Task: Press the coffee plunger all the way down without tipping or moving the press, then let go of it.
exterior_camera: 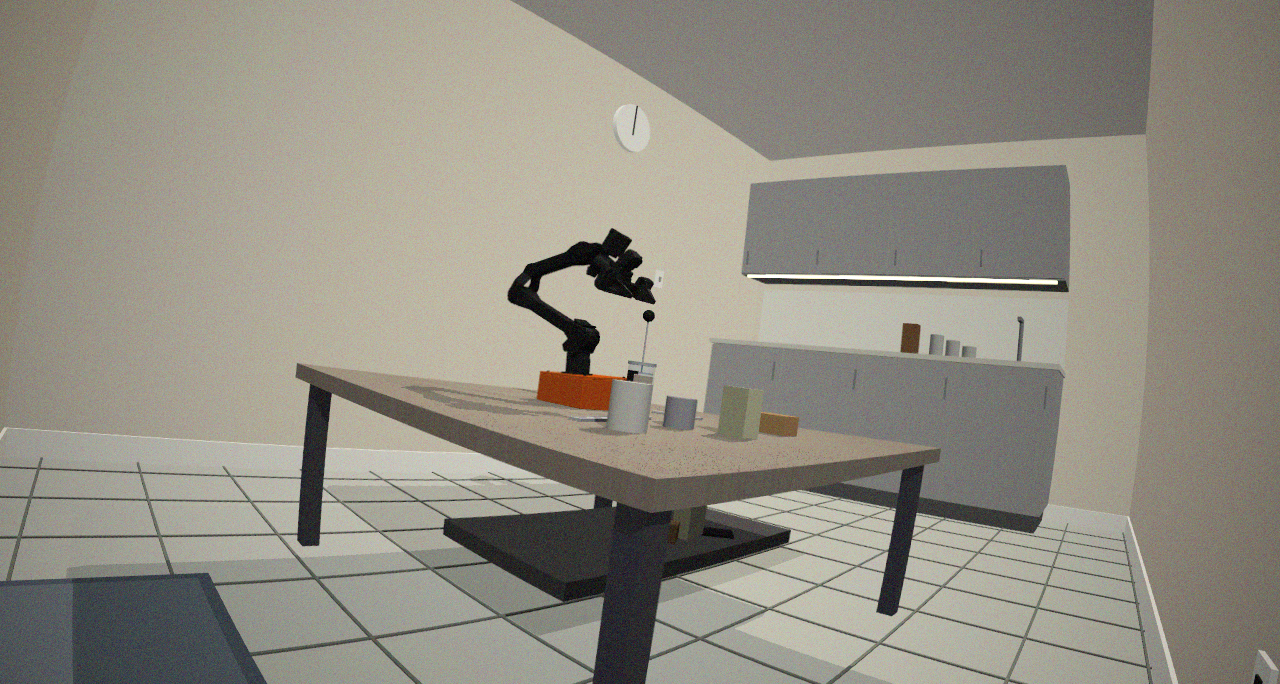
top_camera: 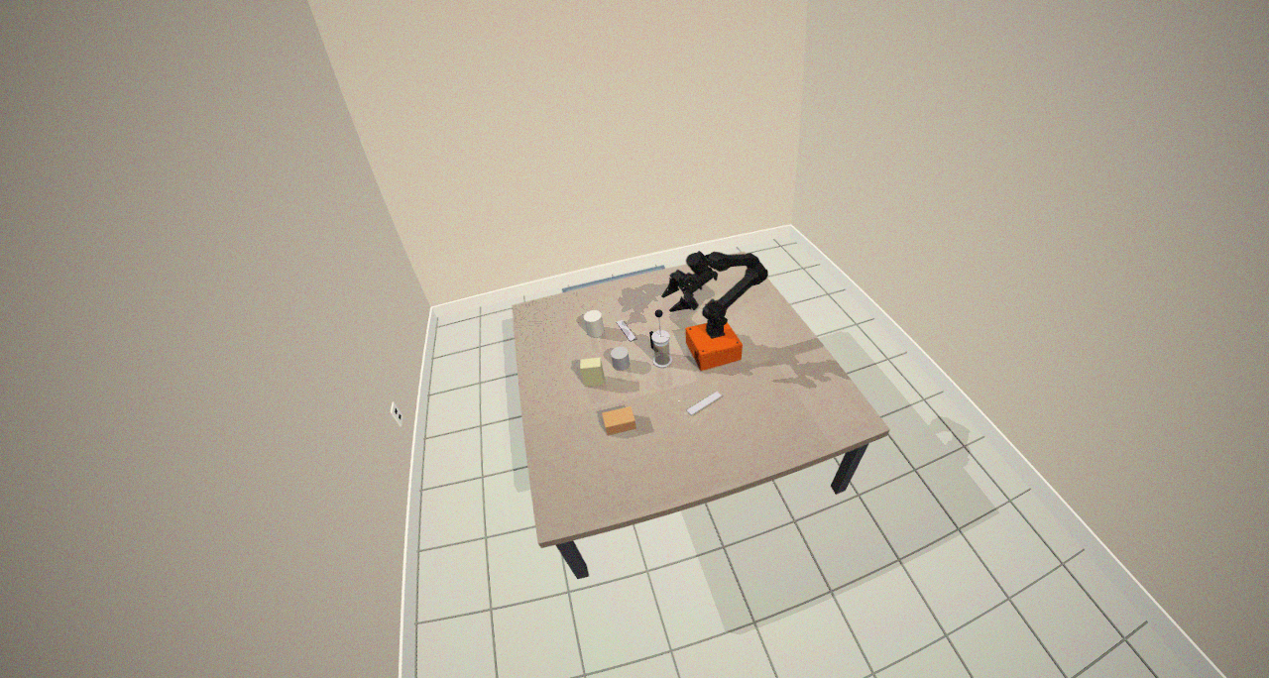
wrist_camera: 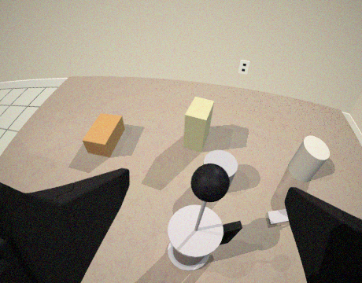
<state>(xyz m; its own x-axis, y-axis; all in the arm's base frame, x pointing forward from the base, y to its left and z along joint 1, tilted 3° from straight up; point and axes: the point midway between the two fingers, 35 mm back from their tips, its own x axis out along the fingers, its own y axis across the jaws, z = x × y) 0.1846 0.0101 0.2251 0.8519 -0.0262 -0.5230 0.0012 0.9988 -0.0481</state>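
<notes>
Now: the coffee press 170 mm below my gripper tip, 30 mm ahead of it and 20 mm to the right of it. Round my gripper tip: orange block (280 mm ahead, 270 mm below, 260 mm to the left); then white cylinder (290 mm to the right, 260 mm ahead, 250 mm below); then low grey cylinder (260 mm below, 200 mm ahead, 50 mm to the right).
</notes>
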